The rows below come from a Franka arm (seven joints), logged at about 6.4 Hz.
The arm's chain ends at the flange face. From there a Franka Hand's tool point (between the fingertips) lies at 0.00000 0.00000 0.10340 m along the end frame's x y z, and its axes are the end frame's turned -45 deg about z.
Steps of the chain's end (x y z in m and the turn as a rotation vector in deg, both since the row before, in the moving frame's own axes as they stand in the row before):
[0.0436, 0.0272, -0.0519, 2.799, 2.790, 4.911]
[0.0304, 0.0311, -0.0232, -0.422, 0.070, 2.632]
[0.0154, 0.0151, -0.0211, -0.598, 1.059, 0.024]
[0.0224, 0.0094, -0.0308, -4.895, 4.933, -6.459]
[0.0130, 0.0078, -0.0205, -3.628, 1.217, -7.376]
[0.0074, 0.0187, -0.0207, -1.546, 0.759, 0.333]
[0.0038, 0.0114, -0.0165, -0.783, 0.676, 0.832]
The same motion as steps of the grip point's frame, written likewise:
[0.0187, 0.0504, -0.0521, 0.006, 3.952, 4.911]
[-0.0010, 0.0441, -0.0232, -0.348, -0.249, 2.632]
[0.0008, 0.0237, -0.0211, -1.172, 0.326, 0.024]
[0.0099, 0.0350, -0.0316, -6.949, 0.027, -6.459]
[0.0010, 0.0211, -0.0207, -3.426, -1.705, -7.376]
[-0.0090, 0.0214, -0.0207, -1.630, -0.556, 0.333]
[-0.0055, 0.0126, -0.0165, -1.032, -0.076, 0.832]

